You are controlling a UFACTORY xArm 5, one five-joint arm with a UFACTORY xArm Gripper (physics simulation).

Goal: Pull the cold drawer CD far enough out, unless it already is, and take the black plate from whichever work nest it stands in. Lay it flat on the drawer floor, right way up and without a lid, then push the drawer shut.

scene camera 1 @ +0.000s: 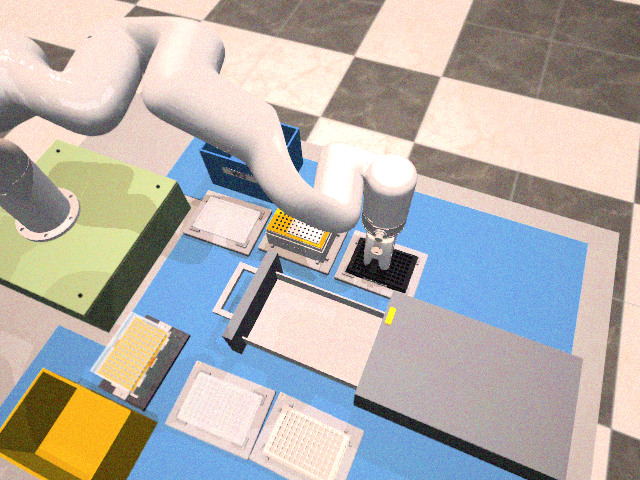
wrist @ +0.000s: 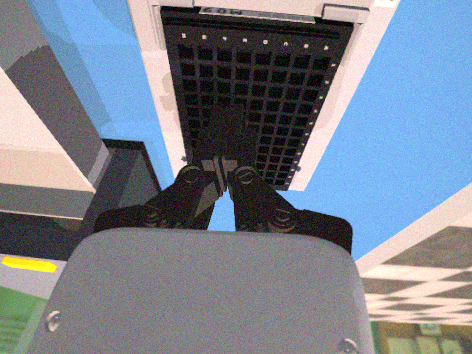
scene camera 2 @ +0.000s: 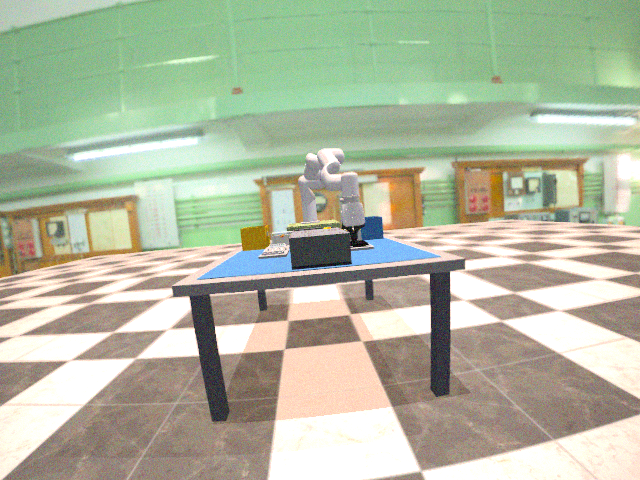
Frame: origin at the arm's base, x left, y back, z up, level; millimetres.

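Seen in the pictures: gripper, between the fingertips: (scene camera 1: 375,263) (wrist: 231,122) (scene camera 2: 354,241); arm's base, origin of its link: (scene camera 1: 49,215) (scene camera 2: 310,222).
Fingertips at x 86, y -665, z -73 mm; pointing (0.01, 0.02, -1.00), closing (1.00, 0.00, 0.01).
Observation:
Pixels of each thing's top centre, then the offset from my fingertips to it. "*": a spot on its surface instead.
- black plate, centre of its top: (wrist: 245,134) (scene camera 1: 382,262) (scene camera 2: 356,242) dx +7, dy -13, dz -4 mm
- cold drawer, a spot on its surface: (scene camera 1: 315,325) * dx -152, dy +86, dz -12 mm
- yellow mark, a spot on its surface: (wrist: 29,264) (scene camera 1: 388,312) * dx -127, dy -44, dz +75 mm
- yellow-and-white rack, centre of its top: (scene camera 1: 301,221) dx +35, dy +163, dz +46 mm
- white plate, centre of its top: (scene camera 1: 226,219) dx +36, dy +341, dz -10 mm
- blue bin, centre of its top: (scene camera 1: 249,139) (scene camera 2: 366,217) dx +187, dy +321, dz +90 mm
- pale open frame, a spot on its surface: (scene camera 1: 227,289) * dx -143, dy +257, dz +46 mm
- yellow bin, centre of its top: (scene camera 1: 59,429) (scene camera 2: 255,227) dx -445, dy +413, dz +90 mm
The black plate (scene camera 1: 406,274) (wrist: 280,80) lies flat, wells up and without a lid, in a pale work nest (scene camera 1: 355,279) (wrist: 317,145) beside the drawer. My gripper (scene camera 1: 377,267) (wrist: 231,122) is shut, with nothing between its fingers. It points down over the plate, and its closed fingers hide some wells; whether they touch the plate I cannot tell. In scene camera 2 the gripper (scene camera 2: 356,241) is small and dark. The cold drawer (scene camera 1: 315,325) stands pulled out from its grey housing (scene camera 1: 465,382) (scene camera 2: 320,250), its pale floor bare. A yellow mark (scene camera 1: 390,315) (wrist: 29,264) sits on the housing.
A yellow-and-white rack (scene camera 1: 299,232) stands in the neighbouring nest, with a white plate (scene camera 1: 225,222) beyond it. A blue bin (scene camera 1: 222,167) is behind. A pale open frame (scene camera 1: 227,289) is by the drawer front. Two white plates (scene camera 1: 222,408) (scene camera 1: 307,441) and a yellow bin (scene camera 1: 85,428) are nearer.

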